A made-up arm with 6 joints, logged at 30 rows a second.
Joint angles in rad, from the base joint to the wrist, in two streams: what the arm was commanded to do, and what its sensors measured. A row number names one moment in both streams.
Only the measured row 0 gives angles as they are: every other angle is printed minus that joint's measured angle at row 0.
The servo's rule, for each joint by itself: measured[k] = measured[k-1] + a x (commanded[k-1-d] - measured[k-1]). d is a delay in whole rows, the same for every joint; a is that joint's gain. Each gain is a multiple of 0.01, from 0.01 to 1. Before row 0 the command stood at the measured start. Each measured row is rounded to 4 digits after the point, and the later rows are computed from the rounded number. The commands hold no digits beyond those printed.
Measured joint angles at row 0: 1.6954, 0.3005, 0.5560, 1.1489, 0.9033, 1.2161
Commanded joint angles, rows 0 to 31: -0.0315, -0.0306, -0.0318, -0.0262, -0.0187, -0.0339; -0.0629, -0.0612, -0.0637, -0.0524, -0.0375, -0.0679; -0.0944, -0.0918, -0.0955, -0.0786, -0.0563, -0.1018; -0.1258, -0.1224, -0.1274, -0.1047, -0.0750, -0.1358; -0.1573, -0.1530, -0.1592, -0.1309, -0.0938, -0.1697; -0.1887, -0.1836, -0.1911, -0.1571, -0.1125, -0.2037; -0.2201, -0.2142, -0.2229, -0.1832, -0.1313, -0.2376; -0.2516, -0.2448, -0.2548, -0.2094, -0.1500, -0.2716; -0.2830, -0.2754, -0.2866, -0.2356, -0.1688, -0.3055; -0.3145, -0.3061, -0.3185, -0.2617, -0.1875, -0.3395; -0.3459, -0.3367, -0.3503, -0.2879, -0.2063, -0.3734; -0.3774, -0.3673, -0.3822, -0.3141, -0.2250, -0.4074; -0.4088, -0.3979, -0.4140, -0.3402, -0.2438, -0.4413; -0.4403, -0.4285, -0.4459, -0.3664, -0.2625, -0.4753; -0.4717, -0.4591, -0.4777, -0.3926, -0.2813, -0.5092; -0.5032, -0.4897, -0.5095, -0.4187, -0.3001, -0.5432; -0.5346, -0.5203, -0.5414, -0.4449, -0.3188, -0.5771; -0.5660, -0.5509, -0.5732, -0.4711, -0.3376, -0.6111; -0.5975, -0.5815, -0.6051, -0.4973, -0.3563, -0.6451; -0.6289, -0.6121, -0.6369, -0.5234, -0.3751, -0.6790; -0.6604, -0.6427, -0.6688, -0.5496, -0.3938, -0.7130; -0.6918, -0.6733, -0.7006, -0.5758, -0.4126, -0.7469; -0.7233, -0.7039, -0.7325, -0.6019, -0.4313, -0.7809; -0.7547, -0.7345, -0.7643, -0.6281, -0.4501, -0.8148; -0.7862, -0.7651, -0.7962, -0.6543, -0.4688, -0.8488; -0.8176, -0.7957, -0.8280, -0.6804, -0.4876, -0.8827; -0.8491, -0.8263, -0.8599, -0.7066, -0.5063, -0.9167; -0.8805, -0.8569, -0.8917, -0.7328, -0.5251, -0.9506; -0.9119, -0.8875, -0.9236, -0.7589, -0.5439, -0.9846; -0.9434, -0.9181, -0.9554, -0.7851, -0.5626, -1.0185; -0.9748, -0.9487, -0.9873, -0.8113, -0.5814, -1.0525; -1.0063, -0.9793, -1.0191, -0.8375, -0.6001, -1.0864
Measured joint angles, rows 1 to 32: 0.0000, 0.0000, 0.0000, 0.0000, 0.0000, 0.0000; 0.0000, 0.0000, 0.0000, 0.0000, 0.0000, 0.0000; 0.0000, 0.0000, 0.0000, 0.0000, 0.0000, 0.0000; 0.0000, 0.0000, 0.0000, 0.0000, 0.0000, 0.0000; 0.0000, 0.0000, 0.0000, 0.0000, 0.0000, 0.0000; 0.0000, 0.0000, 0.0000, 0.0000, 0.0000, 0.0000; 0.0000, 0.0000, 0.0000, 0.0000, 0.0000, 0.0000; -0.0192, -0.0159, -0.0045, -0.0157, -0.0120, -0.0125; -0.0459, -0.0395, -0.0128, -0.0377, -0.0283, -0.0330; -0.0755, -0.0667, -0.0244, -0.0622, -0.0462, -0.0585; -0.1062, -0.0957, -0.0388, -0.0877, -0.0646, -0.0871; -0.1374, -0.1255, -0.0557, -0.1136, -0.0833, -0.1177; -0.1687, -0.1557, -0.0747, -0.1397, -0.1020, -0.1495; -0.2001, -0.1861, -0.0954, -0.1658, -0.1208, -0.1821; -0.2315, -0.2166, -0.1177, -0.1920, -0.1395, -0.2152; -0.2629, -0.2472, -0.1413, -0.2182, -0.1583, -0.2486; -0.2944, -0.2778, -0.1661, -0.2443, -0.1770, -0.2822; -0.3258, -0.3084, -0.1919, -0.2705, -0.1958, -0.3159; -0.3573, -0.3390, -0.2185, -0.2967, -0.2145, -0.3498; -0.3887, -0.3696, -0.2459, -0.3228, -0.2333, -0.3837; -0.4202, -0.4002, -0.2739, -0.3490, -0.2520, -0.4176; -0.4516, -0.4308, -0.3024, -0.3752, -0.2708, -0.4515; -0.4831, -0.4614, -0.3314, -0.4013, -0.2896, -0.4854; -0.5145, -0.4920, -0.3608, -0.4275, -0.3083, -0.5193; -0.5459, -0.5226, -0.3905, -0.4537, -0.3271, -0.5533; -0.5774, -0.5532, -0.4205, -0.4799, -0.3458, -0.5873; -0.6088, -0.5838, -0.4508, -0.5060, -0.3646, -0.6212; -0.6403, -0.6144, -0.4813, -0.5322, -0.3833, -0.6552; -0.6717, -0.6450, -0.5120, -0.5584, -0.4021, -0.6891; -0.7032, -0.6756, -0.5429, -0.5845, -0.4208, -0.7231; -0.7346, -0.7062, -0.5739, -0.6107, -0.4396, -0.7570; -0.7661, -0.7368, -0.6050, -0.6369, -0.4583, -0.7910
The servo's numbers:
d 7
a 0.61 0.52 0.14 0.60 0.64 0.37

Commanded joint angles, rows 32 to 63: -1.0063, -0.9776, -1.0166, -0.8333, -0.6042, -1.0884; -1.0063, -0.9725, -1.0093, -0.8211, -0.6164, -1.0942; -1.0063, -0.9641, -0.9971, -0.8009, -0.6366, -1.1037; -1.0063, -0.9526, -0.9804, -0.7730, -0.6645, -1.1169; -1.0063, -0.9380, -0.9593, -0.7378, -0.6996, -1.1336; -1.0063, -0.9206, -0.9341, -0.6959, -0.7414, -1.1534; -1.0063, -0.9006, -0.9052, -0.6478, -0.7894, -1.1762; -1.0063, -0.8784, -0.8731, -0.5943, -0.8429, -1.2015; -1.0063, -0.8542, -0.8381, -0.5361, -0.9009, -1.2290; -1.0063, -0.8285, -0.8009, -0.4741, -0.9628, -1.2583; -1.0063, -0.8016, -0.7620, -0.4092, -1.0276, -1.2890; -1.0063, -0.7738, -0.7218, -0.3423, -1.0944, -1.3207; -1.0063, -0.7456, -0.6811, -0.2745, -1.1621, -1.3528; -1.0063, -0.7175, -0.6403, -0.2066, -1.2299, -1.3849; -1.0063, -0.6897, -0.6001, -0.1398, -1.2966, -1.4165; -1.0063, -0.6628, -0.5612, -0.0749, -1.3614, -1.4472; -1.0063, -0.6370, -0.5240, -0.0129, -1.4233, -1.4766; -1.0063, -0.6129, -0.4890, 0.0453, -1.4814, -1.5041; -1.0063, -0.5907, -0.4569, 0.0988, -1.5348, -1.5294; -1.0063, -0.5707, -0.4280, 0.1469, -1.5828, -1.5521; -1.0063, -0.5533, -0.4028, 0.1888, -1.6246, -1.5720; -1.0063, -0.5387, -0.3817, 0.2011, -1.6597, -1.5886; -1.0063, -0.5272, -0.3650, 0.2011, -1.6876, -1.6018; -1.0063, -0.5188, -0.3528, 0.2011, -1.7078, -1.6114; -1.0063, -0.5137, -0.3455, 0.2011, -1.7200, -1.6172; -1.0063, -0.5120, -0.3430, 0.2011, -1.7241, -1.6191; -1.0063, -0.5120, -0.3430, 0.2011, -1.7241, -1.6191; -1.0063, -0.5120, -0.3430, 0.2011, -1.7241, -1.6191; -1.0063, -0.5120, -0.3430, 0.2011, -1.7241, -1.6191; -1.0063, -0.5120, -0.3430, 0.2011, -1.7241, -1.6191; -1.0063, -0.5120, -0.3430, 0.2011, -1.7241, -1.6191; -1.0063, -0.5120, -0.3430, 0.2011, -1.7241, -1.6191
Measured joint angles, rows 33 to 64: -0.7975, -0.7674, -0.6362, -0.6630, -0.4771, -0.8249; -0.8290, -0.7980, -0.6675, -0.6892, -0.4958, -0.8589; -0.8604, -0.8286, -0.6989, -0.7154, -0.5146, -0.8928; -0.8918, -0.8592, -0.7304, -0.7415, -0.5334, -0.9268; -0.9233, -0.8898, -0.7619, -0.7677, -0.5521, -0.9607; -0.9547, -0.9204, -0.7935, -0.7939, -0.5709, -0.9947; -0.9862, -0.9510, -0.8251, -0.8201, -0.5896, -1.0286; -0.9985, -0.9648, -0.8519, -0.8280, -0.5989, -1.0507; -1.0033, -0.9688, -0.8739, -0.8239, -0.6101, -1.0668; -1.0051, -0.9664, -0.8911, -0.8101, -0.6271, -1.0805; -1.0058, -0.9592, -0.9036, -0.7878, -0.6510, -1.0940; -1.0061, -0.9482, -0.9114, -0.7578, -0.6821, -1.1087; -1.0062, -0.9338, -0.9146, -0.7207, -0.7201, -1.1252; -1.0063, -0.9165, -0.9133, -0.6770, -0.7645, -1.1441; -1.0063, -0.8967, -0.9077, -0.6274, -0.8147, -1.1653; -1.0063, -0.8746, -0.8980, -0.5726, -0.8699, -1.1889; -1.0063, -0.8506, -0.8844, -0.5135, -0.9294, -1.2146; -1.0063, -0.8251, -0.8673, -0.4509, -0.9922, -1.2421; -1.0063, -0.7984, -0.8469, -0.3857, -1.0576, -1.2712; -1.0063, -0.7709, -0.8237, -0.3190, -1.1245, -1.3014; -1.0063, -0.7431, -0.7980, -0.2516, -1.1920, -1.3323; -1.0063, -0.7153, -0.7703, -0.1845, -1.2589, -1.3635; -1.0063, -0.6880, -0.7410, -0.1187, -1.3245, -1.3945; -1.0063, -0.6615, -0.7106, -0.0552, -1.3877, -1.4249; -1.0063, -0.6362, -0.6796, 0.0051, -1.4477, -1.4542; -1.0063, -0.6125, -0.6484, 0.0613, -1.5034, -1.4820; -1.0063, -0.5908, -0.6175, 0.1127, -1.5542, -1.5079; -1.0063, -0.5713, -0.5874, 0.1584, -1.5993, -1.5316; -1.0063, -0.5543, -0.5586, 0.1840, -1.6380, -1.5527; -1.0063, -0.5402, -0.5315, 0.1943, -1.6697, -1.5709; -1.0063, -0.5291, -0.5065, 0.1984, -1.6941, -1.5859; -1.0063, -0.5211, -0.4840, 0.2000, -1.7107, -1.5975
